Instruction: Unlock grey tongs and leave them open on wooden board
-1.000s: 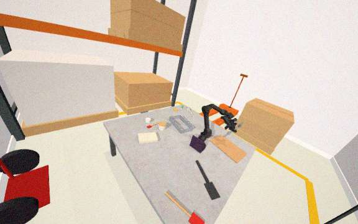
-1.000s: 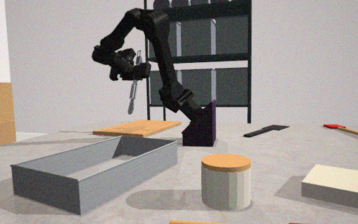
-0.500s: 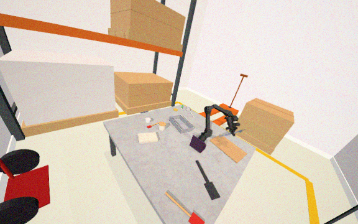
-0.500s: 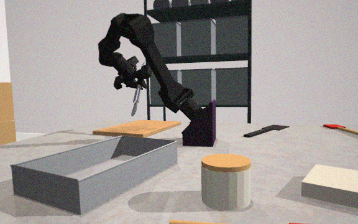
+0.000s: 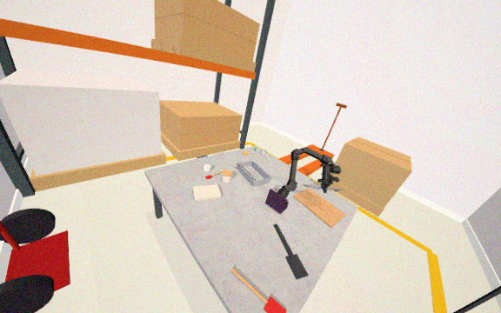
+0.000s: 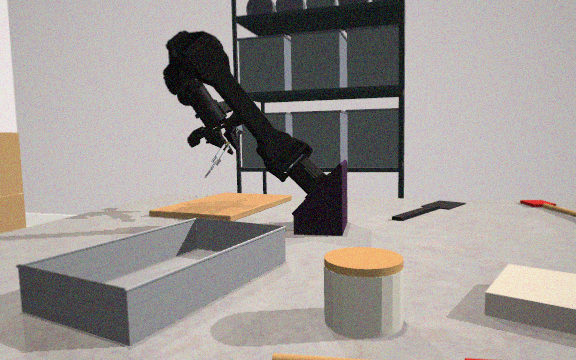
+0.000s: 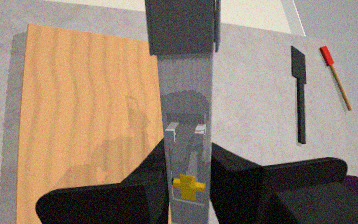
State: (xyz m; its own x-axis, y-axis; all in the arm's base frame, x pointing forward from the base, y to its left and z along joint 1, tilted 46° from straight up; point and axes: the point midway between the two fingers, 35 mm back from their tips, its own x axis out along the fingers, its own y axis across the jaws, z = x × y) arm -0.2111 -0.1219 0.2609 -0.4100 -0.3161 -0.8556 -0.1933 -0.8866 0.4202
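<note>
The yellow lock piece lies 20 mm ahead of my gripper tip, 20 mm to the right of it and 30 mm above it. The rest, counted from my gripper tip: wooden board (30 mm to the right, 150 mm below); black spatula (20 mm behind, 520 mm to the left, 150 mm below); grey roasting tin (600 mm ahead, 110 mm to the left, 130 mm below).
</note>
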